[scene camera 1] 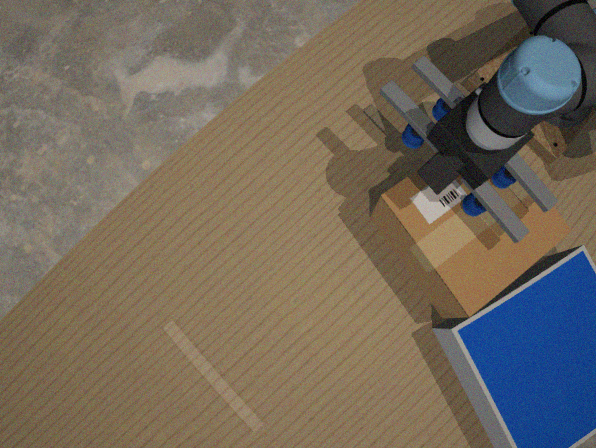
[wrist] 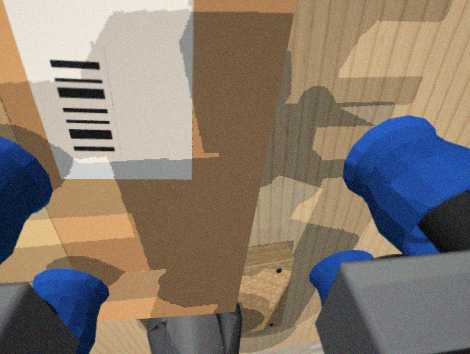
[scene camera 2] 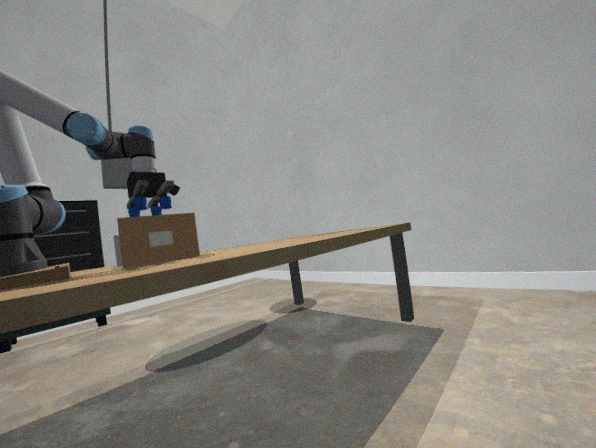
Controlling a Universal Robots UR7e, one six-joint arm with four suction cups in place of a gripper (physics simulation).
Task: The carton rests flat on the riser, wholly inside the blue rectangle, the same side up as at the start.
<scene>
brown carton: scene camera 1; wrist; scene camera 2 144, 240
same spot on brown carton: [wrist: 154, 129] = [scene camera 1: 446, 187]
</scene>
